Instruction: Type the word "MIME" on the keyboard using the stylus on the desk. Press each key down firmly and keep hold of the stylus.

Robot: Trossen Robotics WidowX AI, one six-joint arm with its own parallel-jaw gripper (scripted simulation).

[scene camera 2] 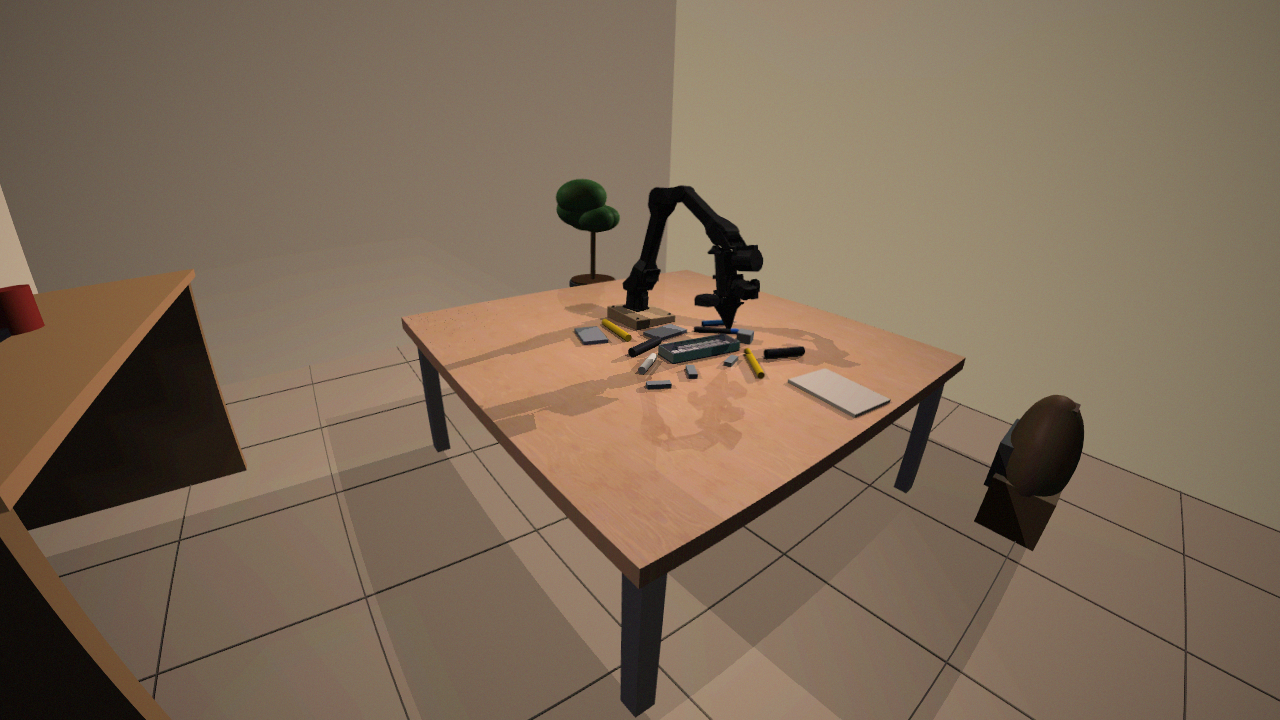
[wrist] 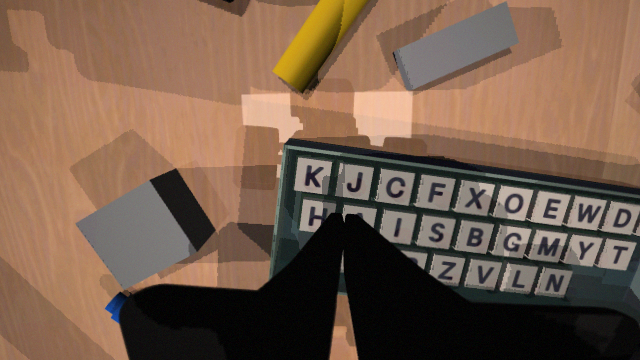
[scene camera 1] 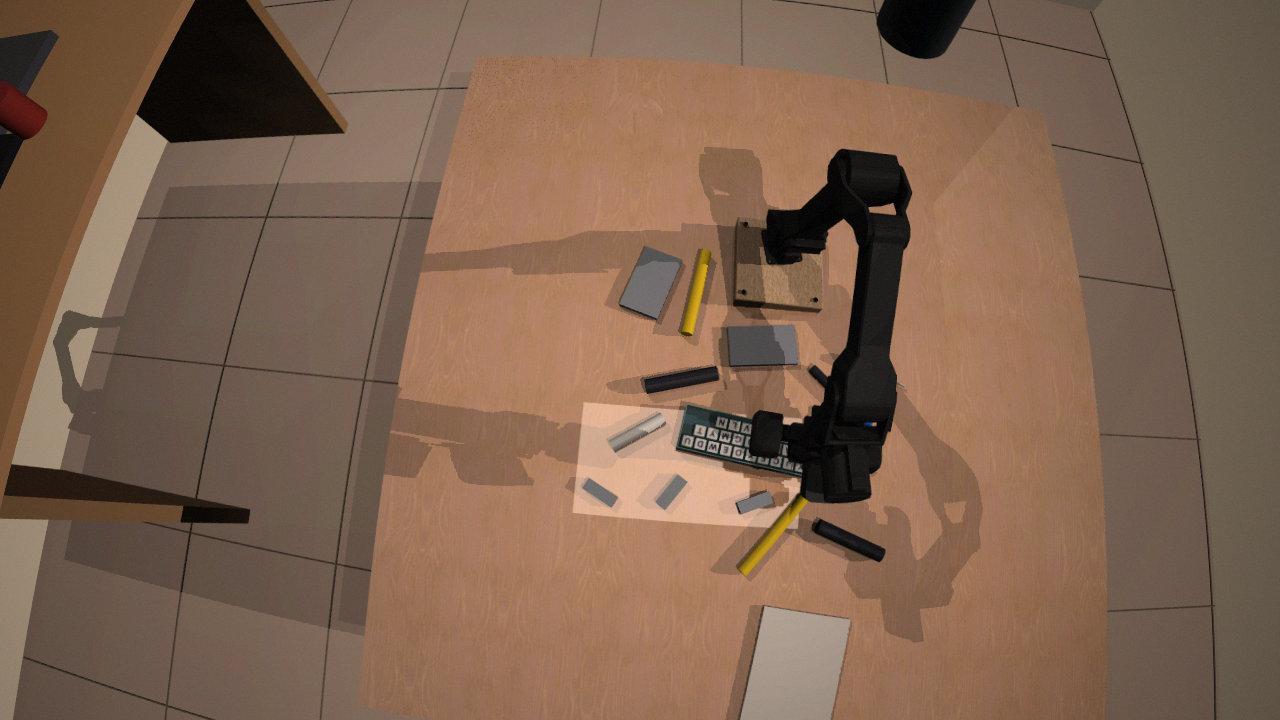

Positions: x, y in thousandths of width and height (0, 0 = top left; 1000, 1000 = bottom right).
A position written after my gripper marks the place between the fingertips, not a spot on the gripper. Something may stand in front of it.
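In scene camera 1 I see my gripper (scene camera 1: 626, 637), which is shut and holds nothing, and a white cylinder (scene camera 1: 511, 588). Scene camera 2 shows me a white sheet (scene camera 2: 667, 555), and my gripper appears there too (scene camera 2: 569, 456). The wrist view has a grey cube (wrist: 249, 621) as well as my gripper (wrist: 535, 624). The sheet is out of frame in the wrist view, and the cylinder is out of frame in the wrist view too.
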